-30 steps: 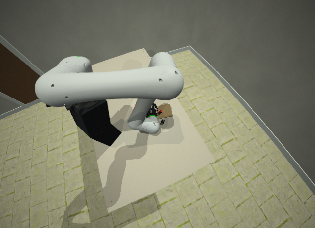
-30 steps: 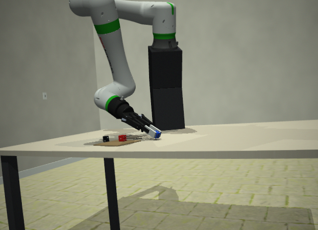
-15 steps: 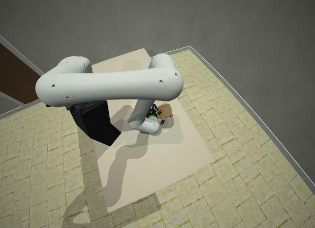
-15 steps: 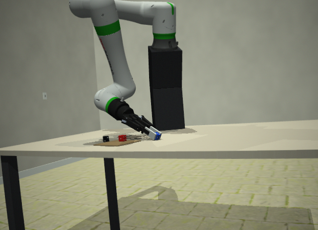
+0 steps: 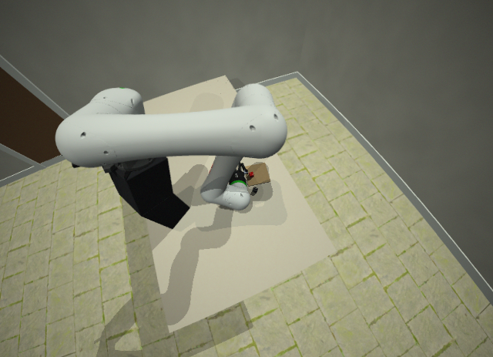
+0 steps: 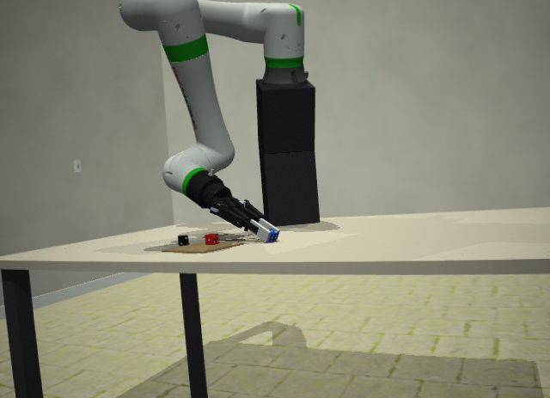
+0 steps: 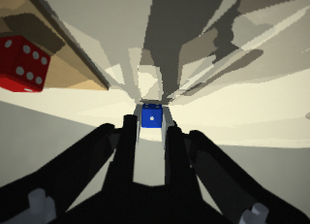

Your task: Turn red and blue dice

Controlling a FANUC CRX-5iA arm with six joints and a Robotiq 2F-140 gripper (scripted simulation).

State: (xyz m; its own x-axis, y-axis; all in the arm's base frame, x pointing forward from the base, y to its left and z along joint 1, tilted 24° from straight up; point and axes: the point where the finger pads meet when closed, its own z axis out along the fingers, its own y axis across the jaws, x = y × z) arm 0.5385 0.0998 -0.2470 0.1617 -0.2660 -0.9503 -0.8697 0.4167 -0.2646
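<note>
Now: the blue die 10 mm ahead of my hand, 20 mm to the left of it and 10 mm below it. From my hand the other things lie so: red die 40 mm ahead, 120 mm to the right, 10 mm below; black die 20 mm ahead, 220 mm to the right, 20 mm below; brown mat 80 mm ahead, 130 mm to the right, 30 mm below.
</note>
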